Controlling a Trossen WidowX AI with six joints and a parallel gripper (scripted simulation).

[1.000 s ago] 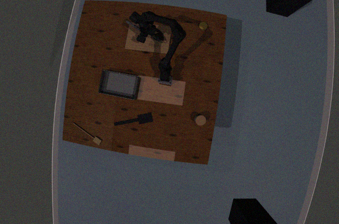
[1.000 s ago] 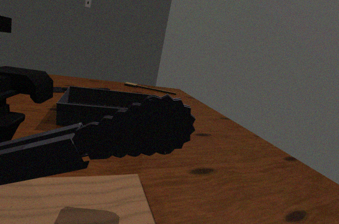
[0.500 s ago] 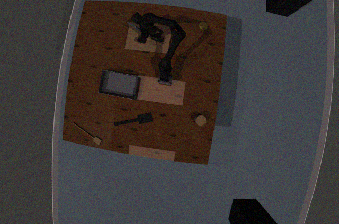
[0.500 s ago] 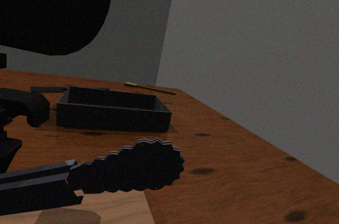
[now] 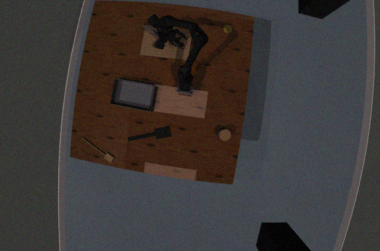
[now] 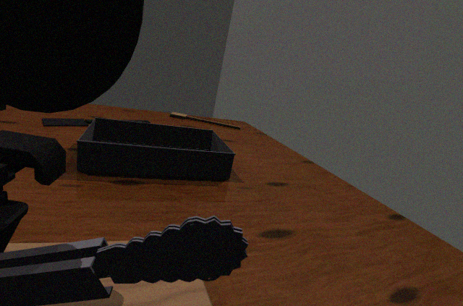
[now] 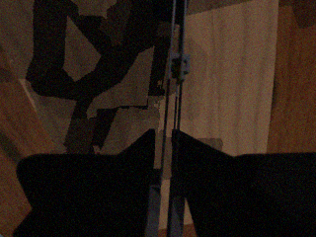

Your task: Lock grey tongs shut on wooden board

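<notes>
Right now the light wooden board is 40 mm below my gripper tip. Also, from my gripper tip: black spatula: 20 mm ahead, 680 mm to the left, 40 mm below; then small yellow cylinder: 440 mm behind, 160 mm to the right, 40 mm below; then grey roasting tin: 180 mm ahead, 420 mm to the left, 20 mm below.
</notes>
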